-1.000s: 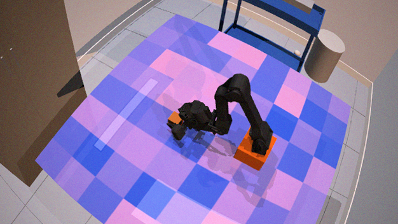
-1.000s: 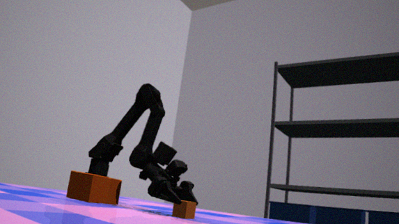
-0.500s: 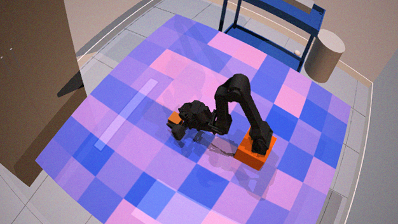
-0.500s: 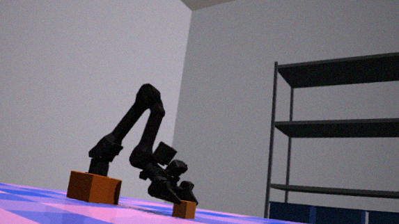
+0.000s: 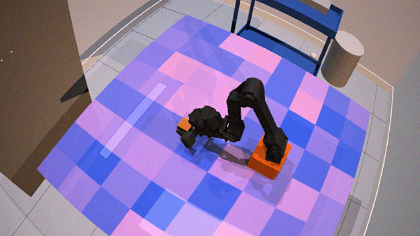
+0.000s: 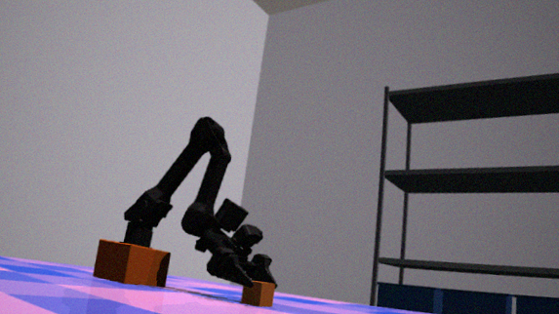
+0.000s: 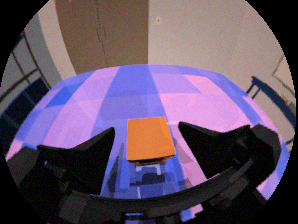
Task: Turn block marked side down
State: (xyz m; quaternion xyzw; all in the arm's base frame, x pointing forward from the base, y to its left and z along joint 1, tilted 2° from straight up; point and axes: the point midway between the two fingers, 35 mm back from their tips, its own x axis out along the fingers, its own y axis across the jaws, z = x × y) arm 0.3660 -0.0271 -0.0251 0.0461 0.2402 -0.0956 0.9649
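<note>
Now: gripper tip 30 mm past the block, 20 mm above it and 10 mm to the right of it.
</note>
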